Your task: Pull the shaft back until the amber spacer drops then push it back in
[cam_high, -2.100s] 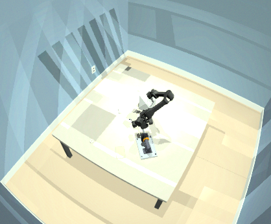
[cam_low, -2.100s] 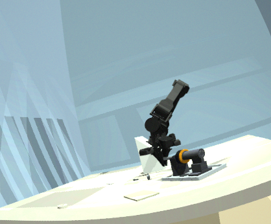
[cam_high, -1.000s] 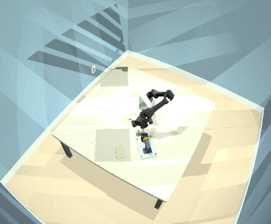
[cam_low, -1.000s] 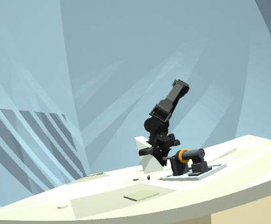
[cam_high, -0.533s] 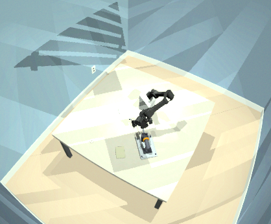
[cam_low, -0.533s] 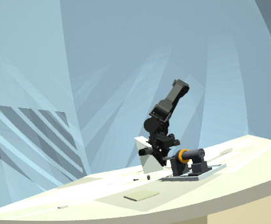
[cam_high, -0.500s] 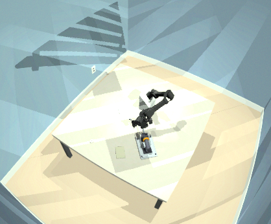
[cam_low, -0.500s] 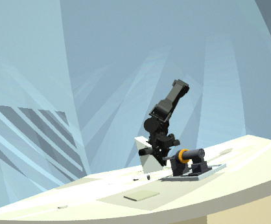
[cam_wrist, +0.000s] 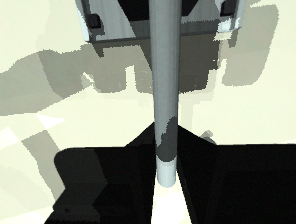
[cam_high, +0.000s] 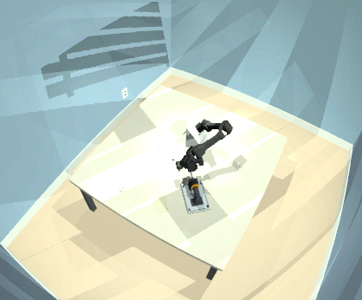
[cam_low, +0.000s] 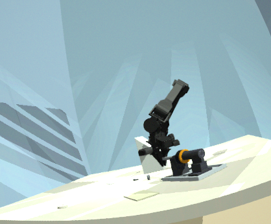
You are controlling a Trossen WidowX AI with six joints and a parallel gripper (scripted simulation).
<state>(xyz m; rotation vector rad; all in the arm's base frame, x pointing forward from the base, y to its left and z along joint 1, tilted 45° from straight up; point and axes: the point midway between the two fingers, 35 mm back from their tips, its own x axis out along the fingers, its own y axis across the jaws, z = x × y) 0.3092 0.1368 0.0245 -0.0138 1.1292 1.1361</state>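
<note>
My gripper tip is now 50 mm to the right of the grey shaft, 50 mm short of it and 30 mm below it. From my gripper tip the other things lie so: flat pale patch (320 mm ahead, 40 mm below, 20 mm to the right); then amber spacer (120 mm to the left, 110 mm ahead, 30 mm above).
</note>
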